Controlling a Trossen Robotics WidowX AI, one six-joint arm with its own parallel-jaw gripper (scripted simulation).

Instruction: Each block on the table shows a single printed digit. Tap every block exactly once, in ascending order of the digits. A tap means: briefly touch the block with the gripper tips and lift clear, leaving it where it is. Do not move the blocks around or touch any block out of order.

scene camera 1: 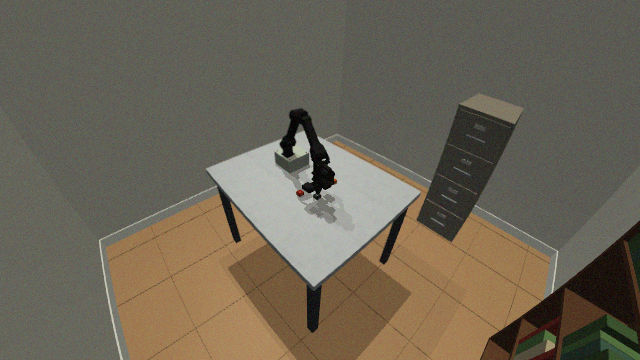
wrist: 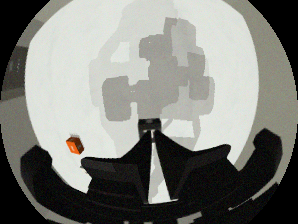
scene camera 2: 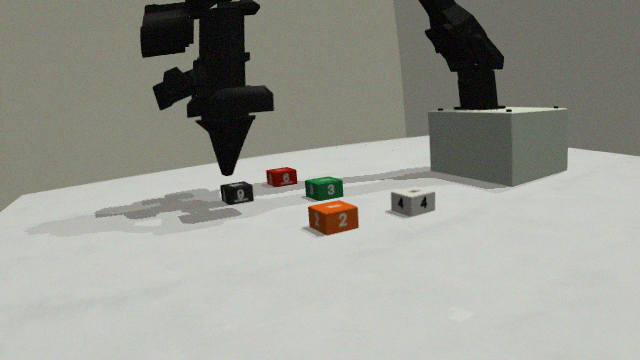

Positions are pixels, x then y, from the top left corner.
Labels:
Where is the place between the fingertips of my gripper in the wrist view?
152, 133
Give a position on a white block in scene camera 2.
412, 201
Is my gripper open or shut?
Shut.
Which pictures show the green block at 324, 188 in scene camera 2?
Scene camera 2 only.

